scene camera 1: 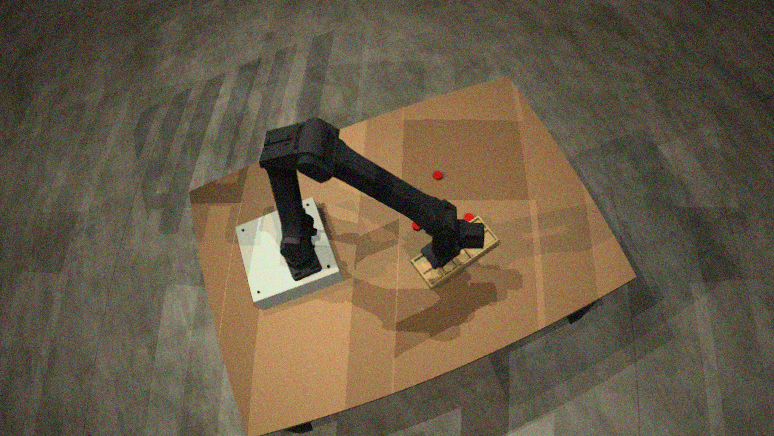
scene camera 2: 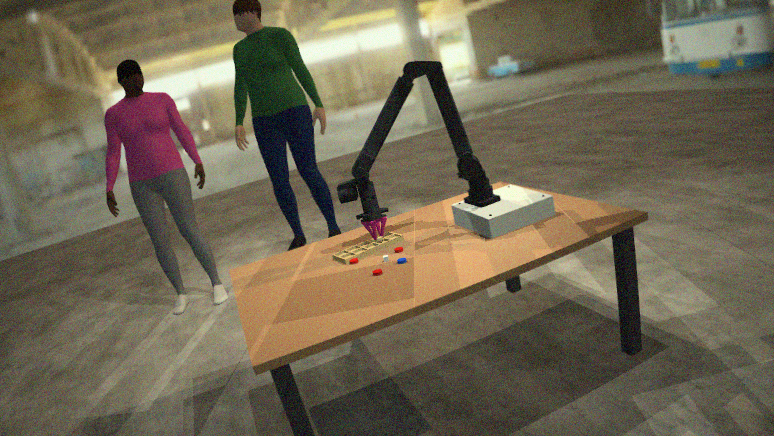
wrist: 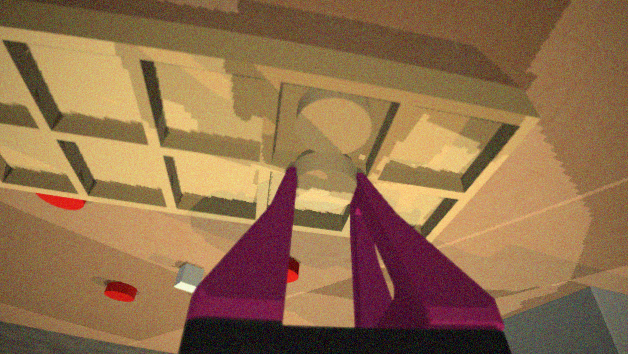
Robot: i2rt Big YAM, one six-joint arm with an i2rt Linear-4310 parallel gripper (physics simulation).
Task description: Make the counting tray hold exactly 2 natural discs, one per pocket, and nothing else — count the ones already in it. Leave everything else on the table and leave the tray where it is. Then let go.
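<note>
The wooden counting tray (scene camera 1: 466, 264) (scene camera 2: 373, 251) (wrist: 200, 49) lies on the table, with two rows of pockets. One natural disc (wrist: 345, 122) lies flat in a pocket of the row farther from the fingers in the wrist view. My gripper (scene camera 2: 377, 237) (wrist: 324, 180) is shut on a second natural disc (wrist: 325, 181), held over the tray. In the wrist view this disc overlaps the pocket in the other row, next to the occupied one; its exact height is hard to tell. In scene camera 1 the arm hides the fingers and part of the tray.
Red discs (scene camera 1: 437, 174) (scene camera 2: 377, 272) (wrist: 120, 291) lie beside the tray, one (scene camera 1: 469, 217) (scene camera 2: 353, 261) (wrist: 62, 201) close to its edge, another (scene camera 1: 416, 226) (scene camera 2: 398, 249) (wrist: 293, 270) near its other end. A blue disc (scene camera 2: 401, 261) and a whitish cube (scene camera 2: 385, 258) (wrist: 190, 276) are nearby.
</note>
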